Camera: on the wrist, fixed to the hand. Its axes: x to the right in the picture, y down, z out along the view.
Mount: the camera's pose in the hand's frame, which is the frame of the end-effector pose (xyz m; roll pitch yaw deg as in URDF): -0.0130 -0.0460 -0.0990 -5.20 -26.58 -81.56
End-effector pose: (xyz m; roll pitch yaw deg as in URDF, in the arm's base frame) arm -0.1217 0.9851 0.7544 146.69 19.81 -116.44
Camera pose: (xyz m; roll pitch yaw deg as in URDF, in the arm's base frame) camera -0.0418 0.9373 0.8129 -155.36 58.58 -7.66
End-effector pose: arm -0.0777 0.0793 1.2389 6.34 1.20 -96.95
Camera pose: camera -0.1104 0.0986 1.1357 -5.48 -20.13 -178.47
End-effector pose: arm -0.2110 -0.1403 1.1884 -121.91 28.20 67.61
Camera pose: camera -0.1437 -0.1337 1.2751 -146.35 -23.04 134.66
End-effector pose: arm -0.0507 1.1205 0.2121 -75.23 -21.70 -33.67
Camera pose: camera -0.1262 1.0417 0.2252 126.73 -71.68 105.12
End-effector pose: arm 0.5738 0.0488 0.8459 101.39 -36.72 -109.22
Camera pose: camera 0.6724 0.0093 0.8177 71.51 43.43 -130.53
